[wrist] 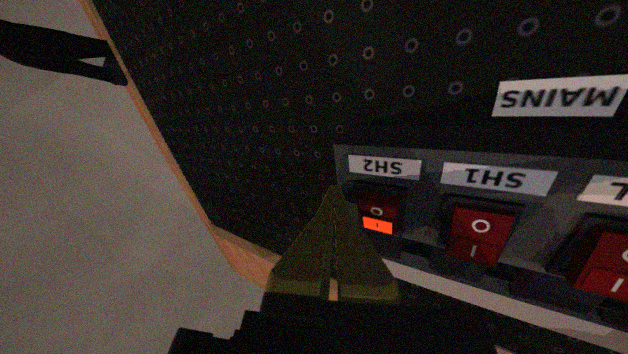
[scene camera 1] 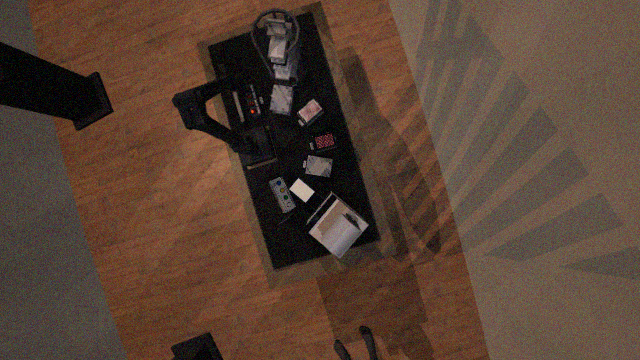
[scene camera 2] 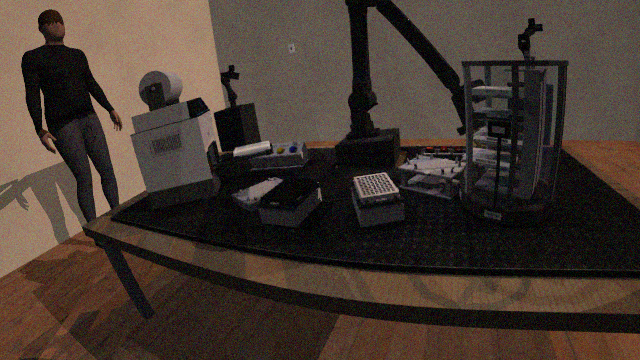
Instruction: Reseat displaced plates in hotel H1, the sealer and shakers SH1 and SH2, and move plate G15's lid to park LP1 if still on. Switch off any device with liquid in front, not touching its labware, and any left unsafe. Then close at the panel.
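Frame: origin at the arm's base, x ahead, y left, z up, level; centimetres.
Seen in the pictures: gripper, fingertip midpoint: (wrist: 334, 190) (scene camera 1: 247, 84); arm's base at its link origin: (scene camera 1: 252, 149) (scene camera 2: 363, 135).
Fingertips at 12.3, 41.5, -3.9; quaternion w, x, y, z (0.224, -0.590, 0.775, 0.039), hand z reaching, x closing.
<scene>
Pixels of each thing's top centre, then the offset from my fingertips to it, as dx, dy, dz. "pt": a spot on its surface instead.
- SH2 switch at a spot on its surface: (wrist: 378, 215) pt -1.0, -3.2, +0.9
- SH1 switch at a spot on its surface: (wrist: 480, 232) pt -1.4, -8.2, +0.8
- mains strip at its top centre: (wrist: 515, 298) (scene camera 2: 450, 144) (scene camera 1: 245, 101) -5.3, -10.2, +1.2
- Hotel H1 at a spot on its surface: (scene camera 2: 561, 125) pt +37.4, +7.4, +16.7
- pale plate at its top centre: (scene camera 2: 374, 183) (scene camera 1: 310, 110) +30.4, -33.5, +2.8
- shaker block at a spot on its surface: (scene camera 2: 378, 212) pt +37.5, -32.3, -0.8
- dark-topped block at a spot on its surface: (scene camera 2: 287, 212) pt +38.4, -52.5, -0.1
- red-dotted plate at its top centre: (scene camera 2: 288, 187) (scene camera 1: 324, 140) +31.1, -54.6, +2.8
- sealer at its top centre: (scene camera 2: 162, 70) (scene camera 1: 339, 237) +18.0, -100.6, +41.5
- button panel at its top centre: (scene camera 2: 275, 144) (scene camera 1: 280, 195) -7.9, -74.8, +4.2
- white square at a spot on its surface: (scene camera 1: 302, 190) pt +6.7, -77.3, +7.9
My gripper (wrist: 334, 190) is shut and empty, its tips close beside the SH2 switch in the wrist view. The SH2 switch (wrist: 378, 215) has a glowing orange "I" half; the SH1 switch (wrist: 480, 232) is dark red and unlit. Both sit on the mains strip (wrist: 420, 215) (scene camera 1: 252, 100). Hotel H1 (scene camera 2: 561, 125) holds several plates. A pale plate (scene camera 2: 376, 185) (scene camera 1: 310, 111) sits on one shaker block (scene camera 2: 378, 212). A dark-topped block (scene camera 2: 287, 212) carries a red-dotted plate (scene camera 1: 324, 141). The sealer (scene camera 2: 172, 160) (scene camera 1: 338, 225) has a roll on top. Plate labels are too small to read.
The button panel (scene camera 2: 295, 159) (scene camera 1: 282, 195) stands near the arm's base (scene camera 2: 367, 149). A white square (scene camera 1: 302, 190) lies between panel and sealer. A low stand (scene camera 2: 430, 190) (scene camera 1: 281, 99) is beside the hotel. A person (scene camera 2: 65, 90) stands beyond the table.
</scene>
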